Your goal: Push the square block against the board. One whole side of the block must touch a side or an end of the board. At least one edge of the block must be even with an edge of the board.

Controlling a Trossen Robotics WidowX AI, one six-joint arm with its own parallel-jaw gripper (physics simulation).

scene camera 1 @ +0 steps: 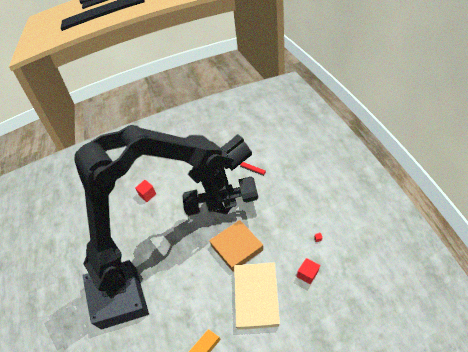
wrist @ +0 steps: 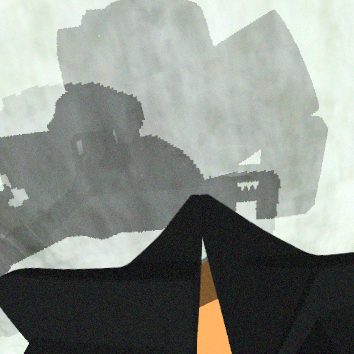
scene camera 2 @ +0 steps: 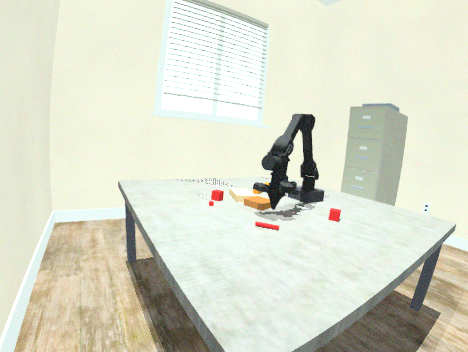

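Pixels of known places: gripper, fingertip midpoint: [scene camera 1: 226, 212] [wrist: 198, 202] [scene camera 2: 273, 209]; arm's base, link origin: [scene camera 1: 112, 283] [scene camera 2: 308, 189].
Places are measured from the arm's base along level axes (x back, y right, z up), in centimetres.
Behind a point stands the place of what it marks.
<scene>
The square block [scene camera 1: 236, 244] {z -2.7, x -32.8, y -1.8 cm} [scene camera 2: 257, 202] {z -2.8, x -36.5, y -5.9 cm} is orange-brown and lies flat, turned at an angle to the board. A strip of it [wrist: 214, 330] {z -2.7, x -32.8, y -4.5 cm} shows between the fingers in the wrist view. The cream rectangular board [scene camera 1: 256, 295] {z -2.7, x -32.7, y 13.0 cm} [scene camera 2: 241, 194] {z -2.7, x -36.2, y 7.7 cm} lies flat below it in scene camera 1. One corner of the block is at or very near the board's upper left corner; whether they touch is unclear. A wedge-shaped gap opens between their facing sides. My gripper [scene camera 1: 226, 210] {z -4.1, x -33.4, y -12.9 cm} [scene camera 2: 274, 207] {z -4.1, x -33.4, y -12.9 cm} [wrist: 198, 202] {z -4.1, x -33.4, y -12.9 cm} is shut and empty, pointing down low beside the block, on the side away from the board.
A red cube [scene camera 1: 308, 270] {z -1.6, x -46.2, y 12.1 cm} [scene camera 2: 217, 195] {z -3.1, x -47.6, y 9.6 cm} and a tiny red cube [scene camera 1: 318, 237] {z -4.0, x -53.1, y 3.7 cm} [scene camera 2: 211, 203] {z -4.6, x -53.6, y 2.6 cm} lie right of the board in scene camera 1. Another red cube [scene camera 1: 145, 190] {z -1.7, x -13.4, y -27.2 cm} [scene camera 2: 334, 214] {z -2.9, x -14.9, y -29.7 cm}, a red stick [scene camera 1: 253, 168] {z -4.4, x -45.8, y -25.0 cm} [scene camera 2: 267, 226] {z -4.9, x -46.1, y -26.2 cm} and an orange bar [scene camera 1: 205, 342] {z -2.5, x -18.1, y 20.2 cm} lie farther off.
</scene>
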